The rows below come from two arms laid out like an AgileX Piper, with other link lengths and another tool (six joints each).
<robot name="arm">
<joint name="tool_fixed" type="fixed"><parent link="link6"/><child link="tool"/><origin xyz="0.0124 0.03 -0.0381" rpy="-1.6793 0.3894 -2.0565"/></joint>
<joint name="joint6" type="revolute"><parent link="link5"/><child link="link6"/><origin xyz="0.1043 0 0.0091" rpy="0 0 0"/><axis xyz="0.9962 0 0.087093"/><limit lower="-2.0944" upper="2.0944"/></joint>
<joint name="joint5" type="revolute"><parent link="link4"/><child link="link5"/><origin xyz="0 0 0" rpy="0 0 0"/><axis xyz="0 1 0"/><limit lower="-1.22" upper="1.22"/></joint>
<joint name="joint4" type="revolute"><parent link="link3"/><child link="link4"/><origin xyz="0.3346 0 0.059" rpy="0 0 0"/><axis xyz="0.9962 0 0.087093"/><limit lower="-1.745" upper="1.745"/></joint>
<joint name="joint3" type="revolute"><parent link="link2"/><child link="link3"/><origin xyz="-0.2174 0 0.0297" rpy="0 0 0"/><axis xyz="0 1 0"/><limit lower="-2.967" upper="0"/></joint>
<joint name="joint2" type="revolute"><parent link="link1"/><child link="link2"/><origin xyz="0 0 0" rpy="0 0 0"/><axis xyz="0 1 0"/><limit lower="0" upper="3.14"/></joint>
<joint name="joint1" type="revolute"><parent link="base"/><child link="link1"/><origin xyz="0 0 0.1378" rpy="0 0 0"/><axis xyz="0 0 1"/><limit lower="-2.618" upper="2.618"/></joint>
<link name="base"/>
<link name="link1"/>
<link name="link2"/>
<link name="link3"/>
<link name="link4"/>
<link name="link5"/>
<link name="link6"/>
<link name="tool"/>
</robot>
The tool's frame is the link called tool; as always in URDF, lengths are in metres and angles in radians.
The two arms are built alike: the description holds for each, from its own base.
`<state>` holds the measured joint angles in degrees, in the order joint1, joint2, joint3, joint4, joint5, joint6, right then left.
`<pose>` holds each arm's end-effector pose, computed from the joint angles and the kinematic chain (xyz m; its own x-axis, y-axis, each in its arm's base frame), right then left.
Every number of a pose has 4 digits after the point.
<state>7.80 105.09 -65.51 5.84 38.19 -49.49 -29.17 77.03 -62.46 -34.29 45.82 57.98</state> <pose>0.3646 0.0508 0.0490 0.3114 -0.8127 0.4924 -0.8164 -0.4940 -0.2990 0.3344 -0.1908 0.2245 -0.9737 0.2275 0.0129 0.1705 0.7647 -0.6215</pose>
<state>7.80 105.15 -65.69 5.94 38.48 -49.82 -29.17 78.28 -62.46 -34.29 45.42 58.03</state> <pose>0.3649 0.0508 0.0495 0.3166 -0.8110 0.4919 -0.8148 -0.4981 -0.2968 0.3367 -0.1917 0.2165 -0.9742 0.2242 0.0276 0.1599 0.7706 -0.6169</pose>
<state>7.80 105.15 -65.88 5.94 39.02 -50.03 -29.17 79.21 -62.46 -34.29 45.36 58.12</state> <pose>0.3647 0.0507 0.0506 0.3229 -0.8090 0.4911 -0.8143 -0.5020 -0.2915 0.3380 -0.1923 0.2103 -0.9736 0.2244 0.0415 0.1527 0.7755 -0.6126</pose>
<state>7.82 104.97 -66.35 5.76 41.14 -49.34 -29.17 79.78 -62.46 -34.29 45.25 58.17</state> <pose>0.3627 0.0510 0.0546 0.3307 -0.8107 0.4831 -0.8248 -0.4970 -0.2695 0.3388 -0.1927 0.2065 -0.9734 0.2238 0.0489 0.1483 0.7783 -0.6101</pose>
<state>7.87 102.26 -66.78 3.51 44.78 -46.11 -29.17 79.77 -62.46 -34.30 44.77 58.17</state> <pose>0.3602 0.0495 0.0752 0.3123 -0.8113 0.4942 -0.8411 -0.4780 -0.2533 0.3396 -0.1927 0.2070 -0.9747 0.2194 0.0419 0.1487 0.7773 -0.6113</pose>
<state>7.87 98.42 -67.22 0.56 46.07 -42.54 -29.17 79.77 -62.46 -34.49 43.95 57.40</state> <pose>0.3628 0.0470 0.1023 0.2566 -0.8108 0.5260 -0.8426 -0.4543 -0.2892 0.3404 -0.1929 0.2075 -0.9786 0.2021 0.0384 0.1353 0.7730 -0.6198</pose>
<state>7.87 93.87 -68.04 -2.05 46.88 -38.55 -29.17 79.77 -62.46 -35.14 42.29 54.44</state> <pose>0.3660 0.0455 0.1362 0.1739 -0.8174 0.5492 -0.8369 -0.4166 -0.3551 0.3406 -0.1936 0.2078 -0.9876 0.1495 0.0474 0.0834 0.7567 -0.6484</pose>
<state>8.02 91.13 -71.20 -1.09 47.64 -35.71 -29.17 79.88 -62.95 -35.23 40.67 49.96</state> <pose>0.3737 0.0520 0.1724 0.0886 -0.8498 0.5196 -0.8215 -0.3574 -0.4443 0.3412 -0.1945 0.2102 -0.9945 0.0825 0.0653 0.0162 0.7333 -0.6797</pose>
